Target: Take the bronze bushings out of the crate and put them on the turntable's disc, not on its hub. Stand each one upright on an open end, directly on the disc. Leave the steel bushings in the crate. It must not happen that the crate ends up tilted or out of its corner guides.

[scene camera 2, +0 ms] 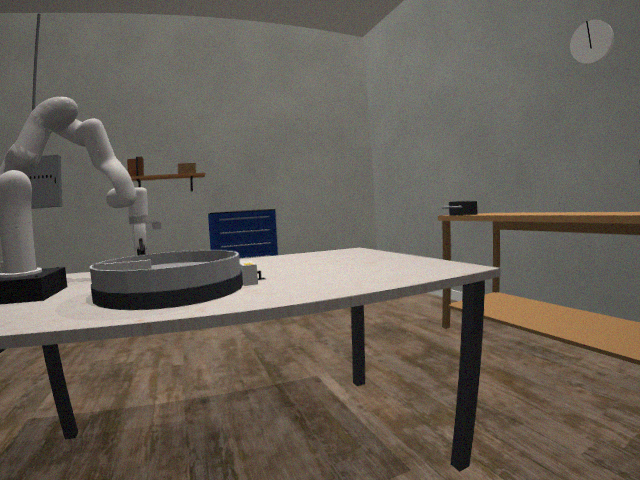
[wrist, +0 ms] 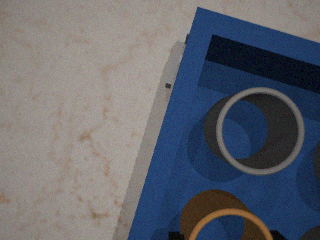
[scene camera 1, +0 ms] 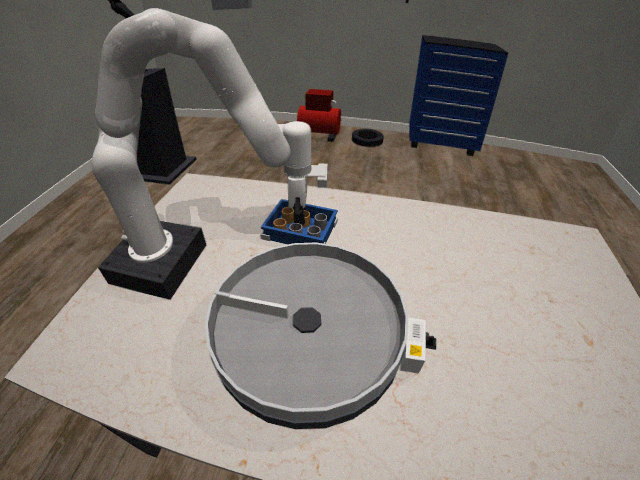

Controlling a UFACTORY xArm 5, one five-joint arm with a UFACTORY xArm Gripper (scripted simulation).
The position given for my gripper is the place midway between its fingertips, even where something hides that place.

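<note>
My gripper [scene camera 1: 299,219] is in my sight, and I see a turntable [scene camera 1: 348,339] as well. I also see a blue crate [scene camera 1: 278,235], and the wrist view shows the blue crate too [wrist: 224,55].
</note>
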